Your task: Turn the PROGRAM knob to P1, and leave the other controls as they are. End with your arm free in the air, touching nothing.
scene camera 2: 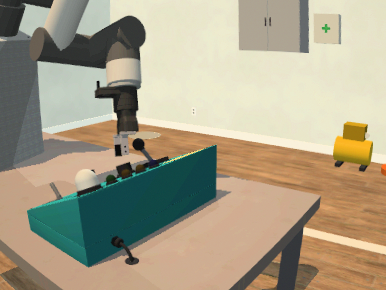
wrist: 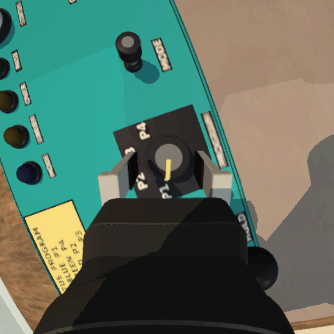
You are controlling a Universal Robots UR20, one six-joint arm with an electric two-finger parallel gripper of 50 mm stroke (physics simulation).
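Frame: origin at the arm's base, x ahead, y left, z up, level; metres.
Seen in the pictures: gripper, fingertip midpoint: (scene camera 2: 121, 155) (wrist: 165, 162).
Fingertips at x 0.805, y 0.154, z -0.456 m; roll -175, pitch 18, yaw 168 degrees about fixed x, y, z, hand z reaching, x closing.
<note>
Offsets run from my fingertips to a thing's middle. "spot": to the spot under its first point.
The PROGRAM knob {dy -0.003, dx +0.005, dz -0.024 m} (wrist: 172, 147) is a round dark knob with a grey top, on a black square plate {spot: dy -0.038, dx -0.013, dz -0.068 m} (wrist: 187, 120) in the wrist view. Its yellow pointer line {spot: dy +0.011, dx +0.007, dz -0.022 m} (wrist: 168, 170) points at the P1 mark. P4 and P2 also show on the plate; P3 is partly hidden by a finger. My gripper (scene camera 2: 121, 146) (wrist: 165, 162) is open and empty. In the wrist view its fingers appear on either side of the knob. In the scene view the fingertips hang in the air above the teal console {dy -0.052, dx +0.086, dz -0.061 m} (scene camera 2: 150, 200) (wrist: 90, 105).
The MODE lever {dy -0.121, dx +0.028, dz -0.040 m} (wrist: 129, 46) stands beyond the plate. A black ball lever {dy +0.109, dx -0.063, dz +0.001 m} (scene camera 2: 138, 144) (wrist: 262, 268) stands close to the gripper, near the HOLD label. Several lamps {spot: dy -0.064, dx +0.166, dz +0.020 m} (wrist: 16, 136), a yellow card {dy +0.104, dx +0.155, dz +0.008 m} (wrist: 55, 235) and a white dome {spot: dy -0.237, dx +0.216, dz +0.041 m} (scene camera 2: 87, 180) are on the console.
</note>
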